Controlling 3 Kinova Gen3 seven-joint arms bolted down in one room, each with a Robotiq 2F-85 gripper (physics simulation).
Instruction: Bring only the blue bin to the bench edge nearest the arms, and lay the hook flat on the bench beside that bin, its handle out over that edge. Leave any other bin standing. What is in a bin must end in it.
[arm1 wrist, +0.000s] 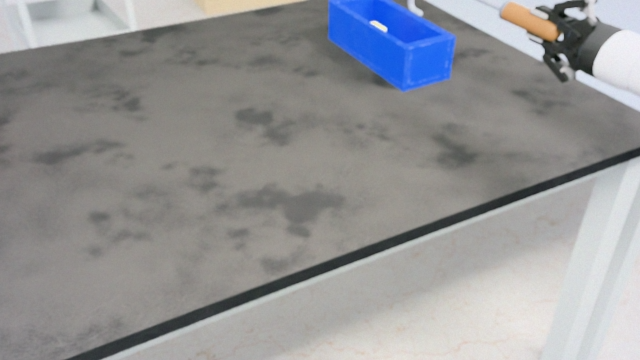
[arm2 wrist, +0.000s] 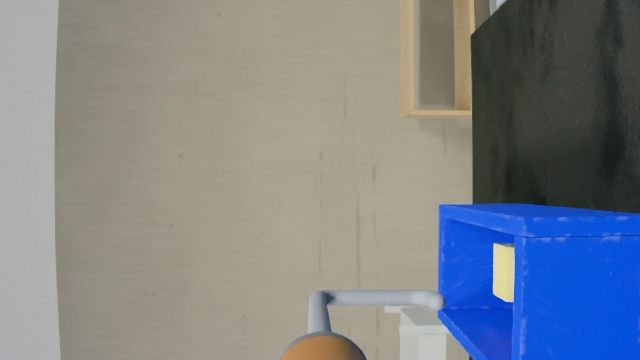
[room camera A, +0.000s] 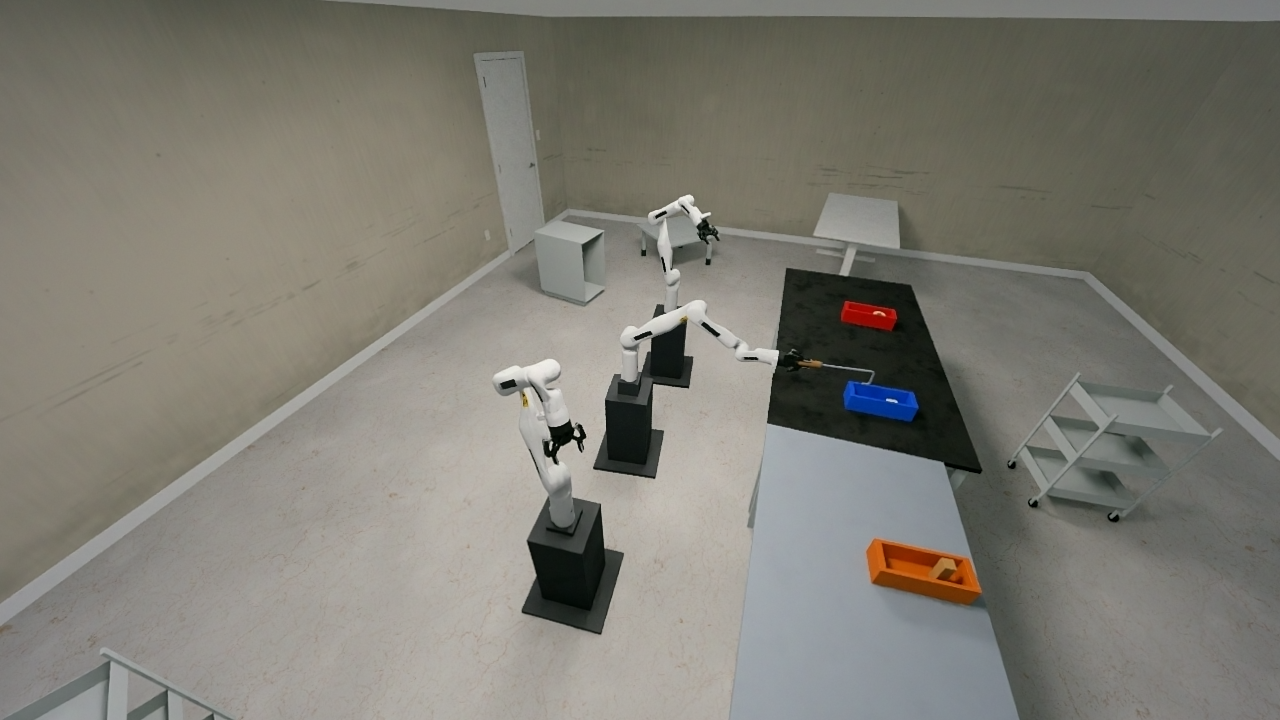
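The blue bin (arm1 wrist: 430, 62) (arm2 wrist: 575, 290) (room camera A: 881, 410) stands upright on the dark bench (arm1 wrist: 150, 175) (arm2 wrist: 560, 125) (room camera A: 823, 313), back from the edge nearest the arms. A pale yellow block (arm1 wrist: 378, 25) (arm2 wrist: 503, 272) lies in it. Arm2's gripper (room camera A: 799, 363) is shut on the orange handle of the hook (arm1 wrist: 525, 19) (arm2 wrist: 380, 297) (room camera A: 845, 367). The grey rod reaches over the bench, its bent tip close to the bin's rim; contact is unclear. In room camera A, the near arm's gripper (room camera A: 572, 439) and far arm's gripper (room camera A: 711, 236) look open and empty.
A red bin (room camera A: 868, 316) stands farther along the dark bench. An orange bin (room camera A: 921, 586) with a wooden block stands on the adjoining light bench (room camera A: 805, 555). A grey cart (room camera A: 1096, 434) stands beyond the benches. A grey open cabinet (room camera A: 559, 259) stands near the door.
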